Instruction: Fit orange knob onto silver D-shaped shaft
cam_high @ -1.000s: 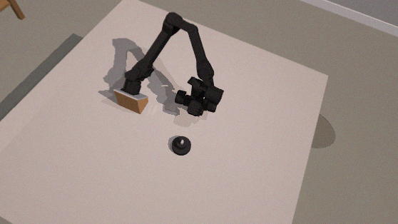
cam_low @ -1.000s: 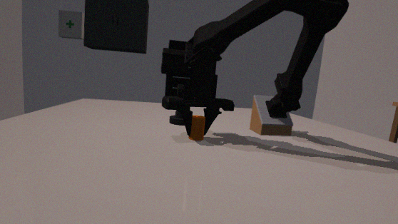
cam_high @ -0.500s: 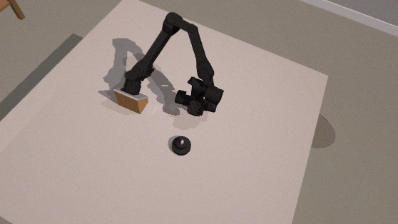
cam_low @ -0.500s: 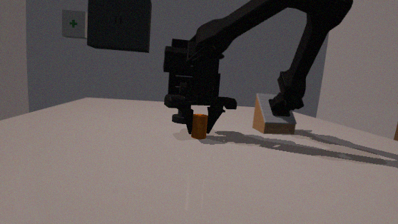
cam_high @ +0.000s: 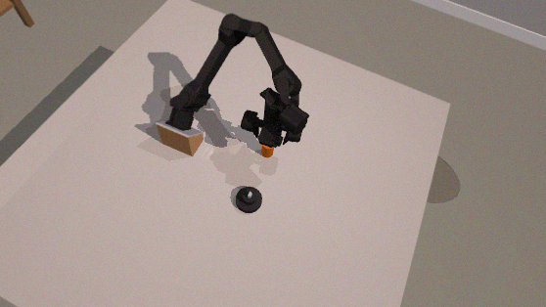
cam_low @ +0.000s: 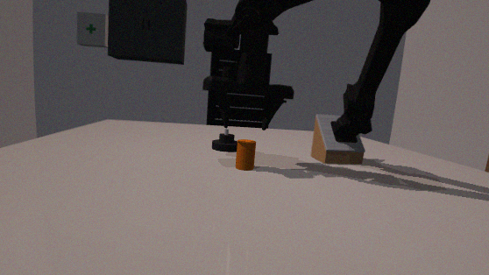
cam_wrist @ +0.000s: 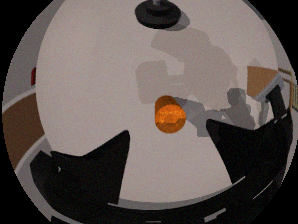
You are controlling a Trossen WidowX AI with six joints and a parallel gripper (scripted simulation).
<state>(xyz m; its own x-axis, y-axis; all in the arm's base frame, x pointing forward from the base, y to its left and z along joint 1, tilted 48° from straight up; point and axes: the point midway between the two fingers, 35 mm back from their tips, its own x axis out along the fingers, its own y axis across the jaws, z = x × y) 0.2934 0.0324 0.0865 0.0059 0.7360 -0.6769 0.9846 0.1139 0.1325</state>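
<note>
Right now the orange knob is 40 mm below my gripper tip and 10 mm behind it. The rest, counted from my gripper tip: black round pedestal 190 mm to the right, 60 mm below, 20 mm ahead.
</note>
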